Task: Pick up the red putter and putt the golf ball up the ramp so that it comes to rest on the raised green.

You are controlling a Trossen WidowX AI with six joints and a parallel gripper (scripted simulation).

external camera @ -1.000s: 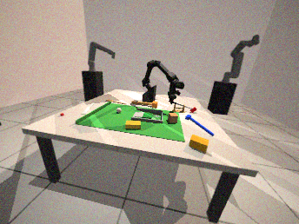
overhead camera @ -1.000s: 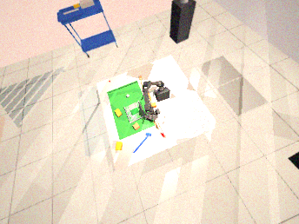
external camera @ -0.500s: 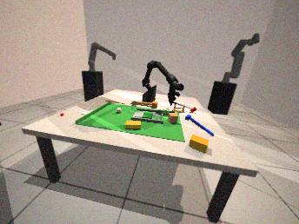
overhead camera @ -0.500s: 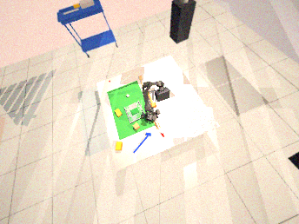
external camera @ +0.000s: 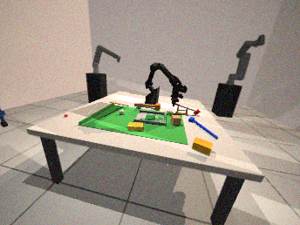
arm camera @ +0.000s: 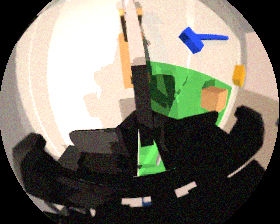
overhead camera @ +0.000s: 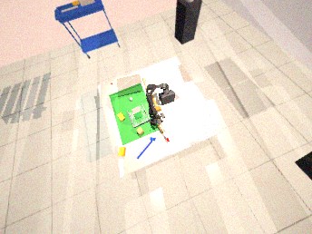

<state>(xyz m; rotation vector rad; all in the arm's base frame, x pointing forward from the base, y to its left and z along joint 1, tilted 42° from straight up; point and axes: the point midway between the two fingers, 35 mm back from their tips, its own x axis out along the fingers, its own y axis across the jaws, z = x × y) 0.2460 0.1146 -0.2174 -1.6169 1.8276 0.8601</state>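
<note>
The red putter is 1 cm behind my gripper tip and 13 cm to the left of it. Round my gripper tip: brown block (23 cm ahead, 4 cm below); then green mat (22 cm ahead, 30 cm to the right, 7 cm below); then blue putter (25 cm ahead, 20 cm to the left, 5 cm below).
</note>
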